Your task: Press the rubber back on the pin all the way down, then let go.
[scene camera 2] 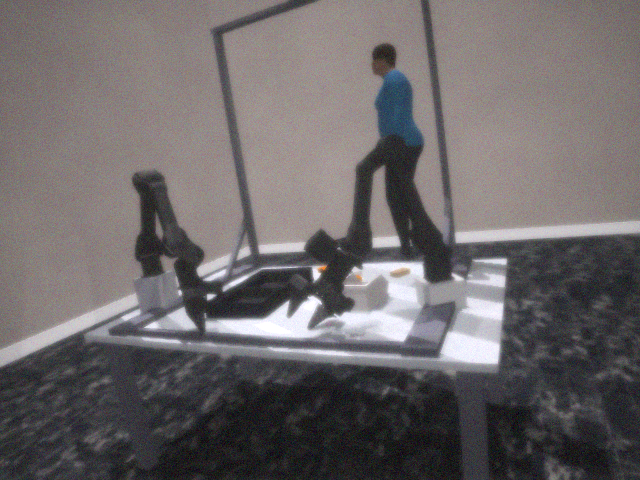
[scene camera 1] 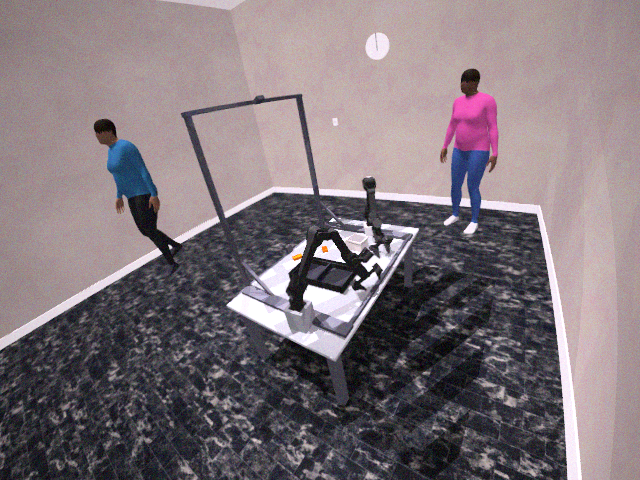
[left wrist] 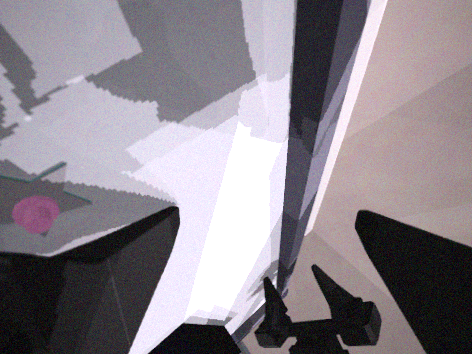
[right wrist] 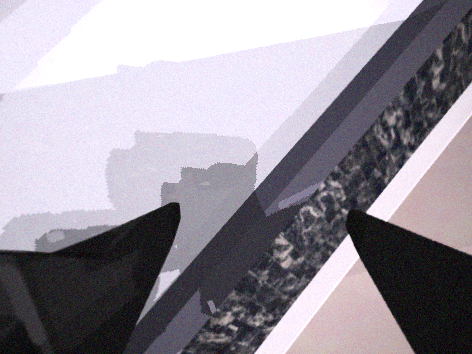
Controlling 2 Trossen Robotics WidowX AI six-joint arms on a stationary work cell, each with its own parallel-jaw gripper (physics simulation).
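Where they show: left gripper, fingertip midpoint: (scene camera 2: 298,323) (scene camera 1: 384,256) (left wrist: 267,216); right gripper, fingertip midpoint: (scene camera 2: 204,330) (scene camera 1: 373,284) (left wrist: 287,271) (right wrist: 262,213); left arm's base at its link origin: (scene camera 2: 438,278) (scene camera 1: 370,224); right arm's base at its link origin: (scene camera 2: 153,274) (scene camera 1: 297,305).
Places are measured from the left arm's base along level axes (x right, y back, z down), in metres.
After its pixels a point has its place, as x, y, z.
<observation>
A pink round piece (left wrist: 36,214) @(0.007, -0.306, 0.062), apparently the rubber back, lies at the lower left of the left wrist view. It sits over a grey shape with thin teal edges (left wrist: 49,171) @(-0.002, -0.308, 0.071), apparently the pin. How far down it is pressed cannot be told. My left gripper (scene camera 1: 382,251) @(-0.017, -0.388, 0.039) (scene camera 2: 300,320) @(-0.017, -0.388, 0.039) (left wrist: 267,216) @(-0.017, -0.388, 0.039) is open and empty, a little above the table; the pink piece is beside its left finger in its wrist view, outside the gap. My right gripper (scene camera 1: 369,279) @(0.095, -0.637, 0.050) (scene camera 2: 211,308) (left wrist: 287,271) @(0.095, -0.637, 0.050) (right wrist: 262,213) @(0.095, -0.637, 0.050) is open and empty near the table's edge. The pin is too small to make out in the scene views.
A black compartment tray (scene camera 1: 323,284) @(0.370, -0.590, 0.038) (scene camera 2: 258,312) @(0.167, -0.487, 0.051) lies mid-table. A white box (scene camera 1: 356,245) @(0.140, -0.239, 0.024) (scene camera 2: 381,293) @(0.129, -0.127, 0.053) stands near the left arm. Orange pieces (scene camera 1: 297,256) @(0.556, -0.222, 0.056) (scene camera 1: 324,249) @(0.364, -0.177, 0.057) (scene camera 2: 400,272) @(0.317, -0.001, 0.057) lie toward the back. A dark rail (scene camera 2: 248,341) @(-0.013, -0.517, 0.062) (right wrist: 280,185) @(0.082, -0.622, 0.056) runs along the table edge.
</observation>
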